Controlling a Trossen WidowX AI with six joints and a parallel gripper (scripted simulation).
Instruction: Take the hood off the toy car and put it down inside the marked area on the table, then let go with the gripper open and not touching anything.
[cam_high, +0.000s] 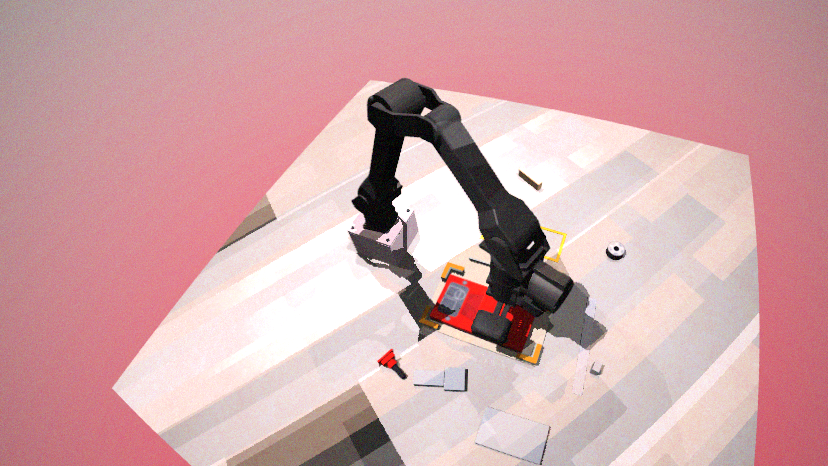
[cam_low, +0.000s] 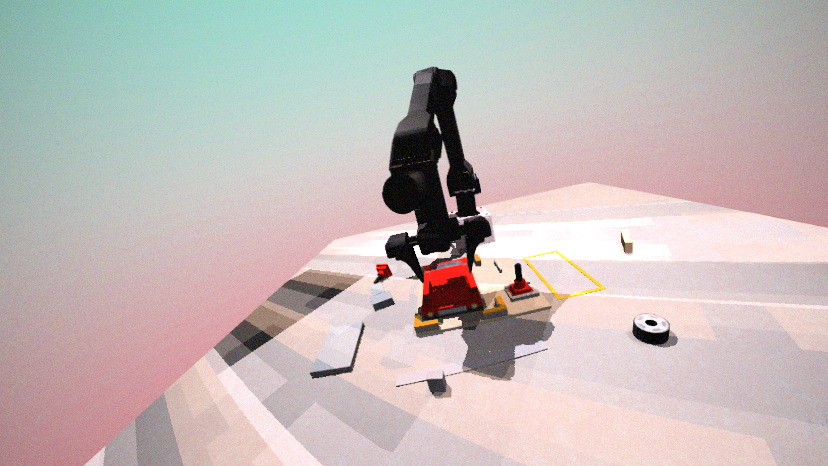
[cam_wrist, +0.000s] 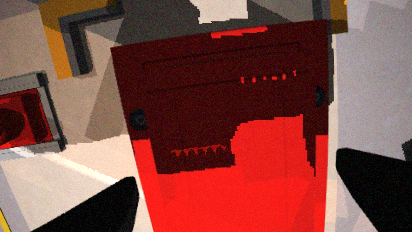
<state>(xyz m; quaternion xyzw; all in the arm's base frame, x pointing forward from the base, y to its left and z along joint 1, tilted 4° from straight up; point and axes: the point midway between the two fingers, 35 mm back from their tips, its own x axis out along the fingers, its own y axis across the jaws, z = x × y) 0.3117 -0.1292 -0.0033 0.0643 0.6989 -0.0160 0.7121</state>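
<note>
Now: gripper tip 1 cm above the red hood. From my gripper tip the other things lie so: wooden block 41 cm to the left, 4 cm below, 1 cm behind.
</note>
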